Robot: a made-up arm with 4 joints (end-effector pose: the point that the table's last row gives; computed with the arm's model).
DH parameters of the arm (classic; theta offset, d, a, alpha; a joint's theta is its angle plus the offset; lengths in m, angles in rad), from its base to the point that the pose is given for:
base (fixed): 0 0.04 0 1.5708
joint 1: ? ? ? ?
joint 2: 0 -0.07 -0.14 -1.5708
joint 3: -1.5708 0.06 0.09 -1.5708
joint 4: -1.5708 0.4 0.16 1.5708
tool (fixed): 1.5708 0.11 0 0
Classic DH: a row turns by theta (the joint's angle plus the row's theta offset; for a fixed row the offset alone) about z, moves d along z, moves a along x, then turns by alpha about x.
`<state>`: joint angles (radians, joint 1 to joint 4).
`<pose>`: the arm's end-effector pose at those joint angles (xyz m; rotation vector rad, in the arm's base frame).
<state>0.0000 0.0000 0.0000 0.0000</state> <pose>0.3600 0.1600 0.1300 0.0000 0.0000 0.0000</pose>
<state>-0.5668 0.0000 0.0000 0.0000</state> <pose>0.3520 0.1600 -0.0774 0.0000 0.5668 0.0000</pose>
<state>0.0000 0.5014 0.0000 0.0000</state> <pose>0.2223 0.0621 0.1300 0.0000 0.0000 -0.5014</pose>
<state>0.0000 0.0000 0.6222 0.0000</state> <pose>0.2734 0.1600 0.3594 0.0000 -0.6222 0.0000</pose>
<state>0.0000 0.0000 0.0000 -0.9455</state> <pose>0.3600 0.3155 0.2141 -0.9455 0.0000 0.0000</pose>
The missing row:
joint 1: 0 -0.38 0.1 1.5708
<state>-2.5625 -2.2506 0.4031 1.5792</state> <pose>-0.0239 0.7398 0.0290 -1.8836 -0.7849 0.5185</pose>
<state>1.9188 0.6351 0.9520 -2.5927</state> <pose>-0.4263 0.3847 0.2250 -0.2384 0.0312 -2.7805</pose>
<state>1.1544 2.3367 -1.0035 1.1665</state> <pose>0.3397 0.5991 -0.1104 -2.6057 0.7710 1.0119</pose>
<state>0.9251 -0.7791 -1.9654 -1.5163</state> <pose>0.2092 0.2520 -0.2280 -2.1657 0.7900 0.9199</pose>
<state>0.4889 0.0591 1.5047 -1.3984</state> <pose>-0.3098 0.4127 0.4130 -0.9089 -1.5786 -1.4126</pose>
